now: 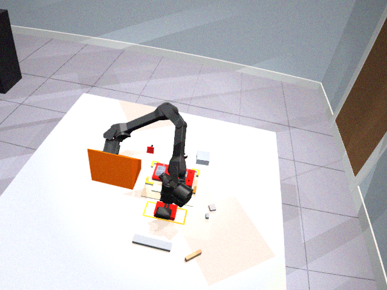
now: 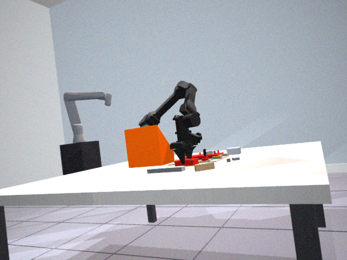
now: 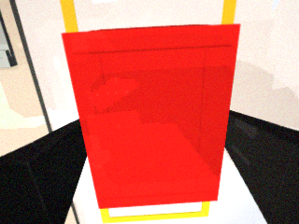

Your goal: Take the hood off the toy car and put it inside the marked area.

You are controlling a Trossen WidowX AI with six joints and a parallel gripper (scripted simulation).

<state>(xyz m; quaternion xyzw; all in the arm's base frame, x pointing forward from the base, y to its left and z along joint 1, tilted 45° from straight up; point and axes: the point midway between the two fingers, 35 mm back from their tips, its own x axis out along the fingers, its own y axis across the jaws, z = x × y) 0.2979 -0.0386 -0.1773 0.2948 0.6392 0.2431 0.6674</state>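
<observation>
My gripper tip is 10 mm below the hood. The rest, counted from my gripper tip: grey bar (170 mm to the right, 30 mm behind); then wooden block (200 mm to the right, 140 mm ahead); then grey block (380 mm to the left, 140 mm ahead, 10 mm above).
</observation>
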